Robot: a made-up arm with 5 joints.
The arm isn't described. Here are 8 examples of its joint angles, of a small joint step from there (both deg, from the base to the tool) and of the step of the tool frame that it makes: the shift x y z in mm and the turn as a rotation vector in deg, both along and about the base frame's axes.
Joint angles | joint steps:
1: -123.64 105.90 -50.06 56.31 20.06 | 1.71 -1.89 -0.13 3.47 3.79
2: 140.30 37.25 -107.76 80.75 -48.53 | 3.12 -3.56 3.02 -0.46 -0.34
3: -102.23 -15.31 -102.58 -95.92 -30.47 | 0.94 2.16 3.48 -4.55 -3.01
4: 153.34 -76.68 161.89 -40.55 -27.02 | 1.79 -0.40 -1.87 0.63 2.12
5: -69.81 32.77 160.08 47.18 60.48 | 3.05 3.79 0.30 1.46 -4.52
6: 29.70 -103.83 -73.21 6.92 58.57 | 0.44 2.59 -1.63 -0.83 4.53
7: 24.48 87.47 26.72 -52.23 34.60 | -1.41 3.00 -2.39 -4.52 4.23
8: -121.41 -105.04 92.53 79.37 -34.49 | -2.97 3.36 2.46 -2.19 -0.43
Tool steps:
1: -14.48 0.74 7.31 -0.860 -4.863 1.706
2: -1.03 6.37 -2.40 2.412 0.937 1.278
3: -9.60 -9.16 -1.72 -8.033 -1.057 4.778
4: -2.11 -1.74 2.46 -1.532 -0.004 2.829
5: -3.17 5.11 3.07 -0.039 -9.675 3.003
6: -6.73 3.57 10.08 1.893 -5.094 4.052
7: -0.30 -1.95 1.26 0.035 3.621 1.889
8: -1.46 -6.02 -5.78 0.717 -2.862 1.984
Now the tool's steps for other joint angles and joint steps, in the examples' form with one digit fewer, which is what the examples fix.
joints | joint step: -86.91 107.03 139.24 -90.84 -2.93 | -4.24 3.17 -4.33 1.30 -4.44
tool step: 0.9 -5.7 -2.3 -1.54 5.12 2.18
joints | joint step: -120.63 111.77 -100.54 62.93 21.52 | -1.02 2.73 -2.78 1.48 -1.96
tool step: -6.5 -4.1 -6.2 -0.15 -1.44 4.54
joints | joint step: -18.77 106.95 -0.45 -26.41 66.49 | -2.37 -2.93 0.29 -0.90 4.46
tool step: 21.0 3.5 2.9 -1.14 8.71 -3.05
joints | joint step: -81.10 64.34 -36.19 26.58 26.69 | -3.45 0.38 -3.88 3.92 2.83
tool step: -13.4 6.4 12.9 0.71 -1.93 4.84
